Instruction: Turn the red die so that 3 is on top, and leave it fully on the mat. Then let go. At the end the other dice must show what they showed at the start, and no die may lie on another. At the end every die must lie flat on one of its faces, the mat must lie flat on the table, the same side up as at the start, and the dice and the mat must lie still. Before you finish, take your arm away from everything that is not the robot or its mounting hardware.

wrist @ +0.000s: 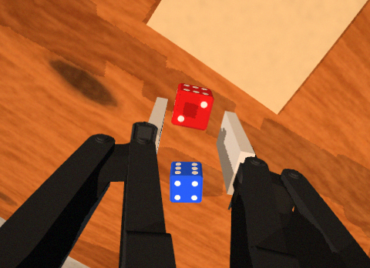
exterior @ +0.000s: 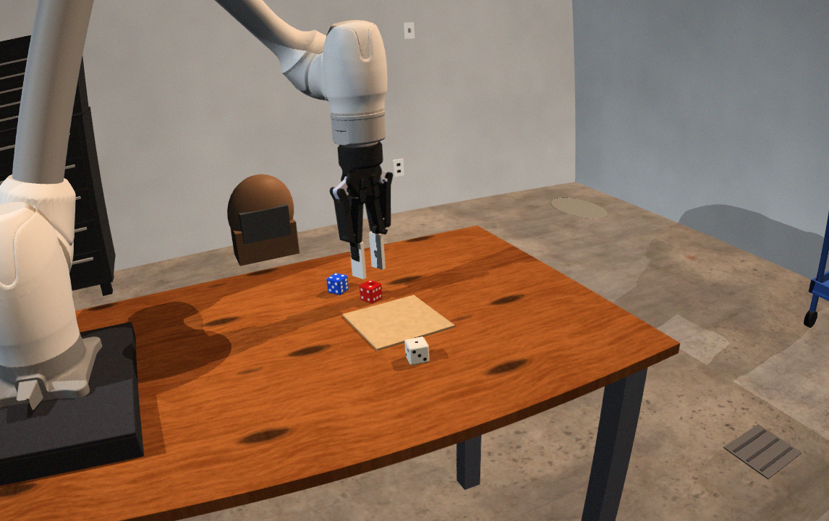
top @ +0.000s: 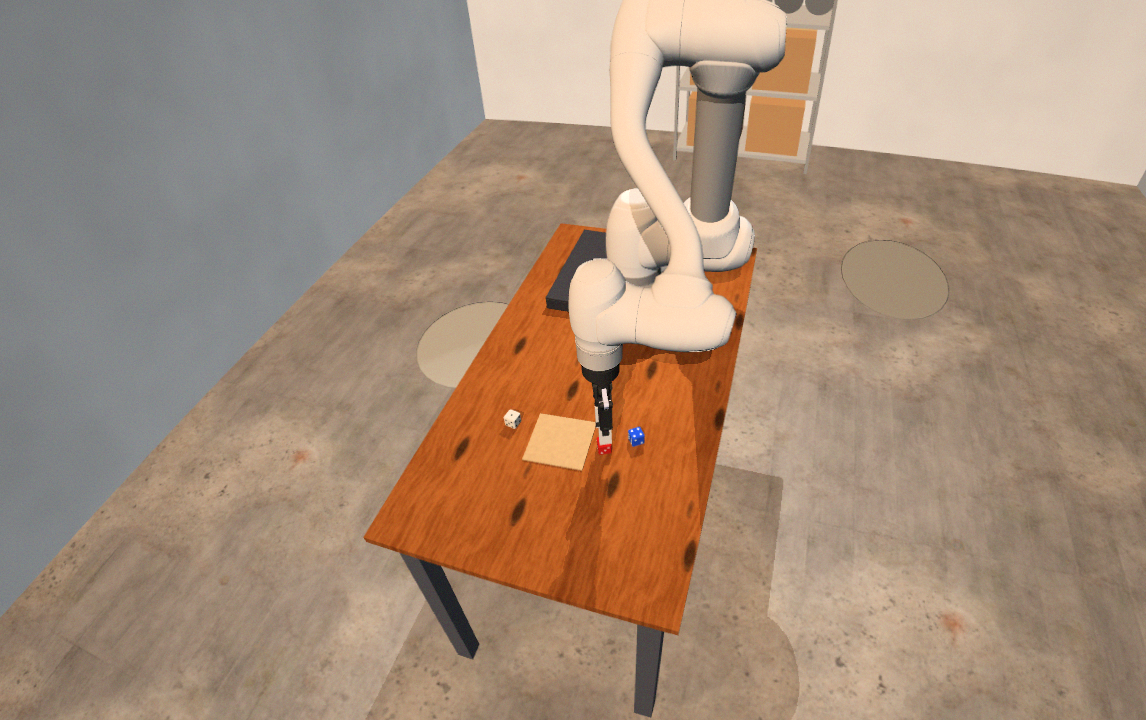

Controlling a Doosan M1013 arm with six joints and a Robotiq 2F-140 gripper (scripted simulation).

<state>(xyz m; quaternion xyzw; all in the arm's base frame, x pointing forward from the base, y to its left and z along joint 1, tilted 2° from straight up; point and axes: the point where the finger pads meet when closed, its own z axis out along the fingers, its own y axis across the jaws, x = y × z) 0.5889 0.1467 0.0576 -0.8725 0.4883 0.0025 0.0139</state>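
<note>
Now: hand 7 cm above the red die. The rest, counted from my hand: tan mat 2 cm ahead, 10 cm to the right, 8 cm below; then white die 1 cm ahead, 23 cm to the right, 7 cm below; then blue die 5 cm behind, 6 cm to the left, 7 cm below.
</note>
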